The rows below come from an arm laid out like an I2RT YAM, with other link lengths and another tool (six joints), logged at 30 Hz.
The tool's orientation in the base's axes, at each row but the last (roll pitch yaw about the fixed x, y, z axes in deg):
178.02, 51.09, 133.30
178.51, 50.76, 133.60
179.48, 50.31, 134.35
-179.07, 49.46, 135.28
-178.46, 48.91, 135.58
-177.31, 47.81, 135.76
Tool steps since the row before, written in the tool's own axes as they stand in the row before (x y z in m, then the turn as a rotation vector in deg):
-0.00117, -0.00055, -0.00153, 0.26, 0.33, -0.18
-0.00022, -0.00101, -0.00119, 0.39, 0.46, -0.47
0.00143, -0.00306, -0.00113, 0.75, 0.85, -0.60
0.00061, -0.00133, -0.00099, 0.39, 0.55, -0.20
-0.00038, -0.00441, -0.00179, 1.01, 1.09, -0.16
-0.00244, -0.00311, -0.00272, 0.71, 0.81, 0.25
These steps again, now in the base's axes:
-0.00074, -0.00009, 0.00186, 0.02, 0.45, -0.08
-0.00128, -0.00017, 0.00091, -0.10, 0.76, 0.00
-0.00343, -0.00089, -0.00040, -0.06, 1.27, -0.19
-0.00175, -0.00011, 0.00019, 0.11, 0.67, -0.17
-0.00390, -0.00228, 0.00154, 0.22, 1.31, -0.68
-0.00242, -0.00180, 0.00373, 0.37, 0.76, -0.72

